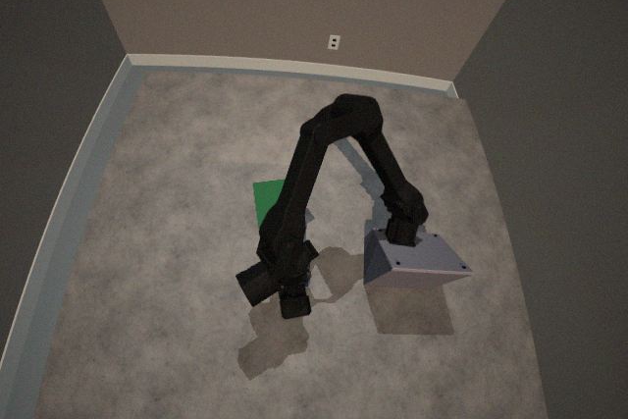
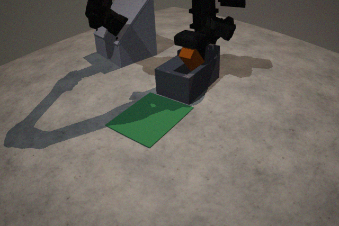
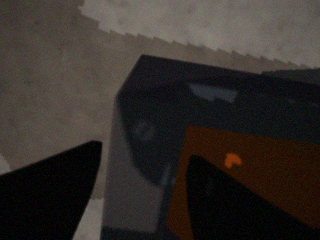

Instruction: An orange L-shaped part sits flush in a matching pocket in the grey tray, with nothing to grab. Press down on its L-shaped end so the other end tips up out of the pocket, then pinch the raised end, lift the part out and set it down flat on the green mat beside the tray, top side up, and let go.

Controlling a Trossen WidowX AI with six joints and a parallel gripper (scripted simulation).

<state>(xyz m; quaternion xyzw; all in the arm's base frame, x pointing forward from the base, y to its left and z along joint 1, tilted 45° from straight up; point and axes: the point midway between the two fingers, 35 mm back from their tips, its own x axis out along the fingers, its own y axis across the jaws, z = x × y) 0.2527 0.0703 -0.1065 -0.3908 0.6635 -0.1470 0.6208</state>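
Now: gripper tip 1 cm short of the orange L-shaped part, 5 cm to the left of it and 1 cm below it. Also, from my gripper tip: green mat 7 cm ahead, 21 cm to the right, 5 cm below.
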